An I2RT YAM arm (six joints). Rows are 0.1 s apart.
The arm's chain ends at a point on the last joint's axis. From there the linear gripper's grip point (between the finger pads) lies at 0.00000 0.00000 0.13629 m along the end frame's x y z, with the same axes.
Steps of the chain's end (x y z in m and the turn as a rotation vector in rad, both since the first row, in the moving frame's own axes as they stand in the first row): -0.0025 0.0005 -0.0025 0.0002 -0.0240 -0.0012; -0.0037 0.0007 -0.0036 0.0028 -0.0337 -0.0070; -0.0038 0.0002 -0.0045 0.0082 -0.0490 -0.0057; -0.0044 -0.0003 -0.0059 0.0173 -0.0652 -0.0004; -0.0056 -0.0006 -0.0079 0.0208 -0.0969 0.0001; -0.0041 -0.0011 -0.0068 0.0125 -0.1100 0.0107
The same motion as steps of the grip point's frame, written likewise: -0.0058 0.0005 -0.0025 0.0002 -0.0240 -0.0012; -0.0083 0.0003 -0.0037 0.0028 -0.0337 -0.0070; -0.0105 -0.0009 -0.0047 0.0082 -0.0490 -0.0057; -0.0133 -0.0027 -0.0062 0.0173 -0.0652 -0.0004; -0.0188 -0.0034 -0.0086 0.0208 -0.0969 0.0001; -0.0191 -0.0029 -0.0076 0.0125 -0.1100 0.0107
